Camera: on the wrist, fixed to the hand. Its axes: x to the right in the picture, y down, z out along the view.
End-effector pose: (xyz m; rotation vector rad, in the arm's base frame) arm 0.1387 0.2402 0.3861 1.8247 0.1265 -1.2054
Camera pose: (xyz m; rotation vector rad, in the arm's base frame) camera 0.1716 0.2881 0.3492 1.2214 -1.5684 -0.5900
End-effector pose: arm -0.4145 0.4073 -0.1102 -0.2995 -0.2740 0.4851
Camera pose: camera -0.3598 0.3812 -0.1427 0.1190 -0.4813 2.0366
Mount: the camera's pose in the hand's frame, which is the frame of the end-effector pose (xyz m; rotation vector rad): 0.0276 -0.0335 -0.0534 0.4157 -0.5748 1.4398
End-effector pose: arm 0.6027 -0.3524 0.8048 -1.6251 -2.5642 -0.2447
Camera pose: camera 0.5604 -0.3518 0.8590 2.8465 0.8247 -0.8283
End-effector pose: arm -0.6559 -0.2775 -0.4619 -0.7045 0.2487 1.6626
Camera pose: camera -0.6094 -0.2757 -0.5126 0.4796 0.7588 2.9158
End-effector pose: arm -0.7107 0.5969 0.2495 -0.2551 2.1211 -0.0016
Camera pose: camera -0.7636 0.5538 0.2584 1.3520 1.2814 0.4097
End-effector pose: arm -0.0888 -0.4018 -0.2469 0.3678 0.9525 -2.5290
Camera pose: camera -0.1233 -0.3507 -0.2775 0.2513 -0.1498 -1.2814
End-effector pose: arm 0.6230 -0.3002 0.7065 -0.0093 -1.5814 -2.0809
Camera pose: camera 0.6016 -0.3531 0.6681 -1.2631 -1.4675 -0.6121
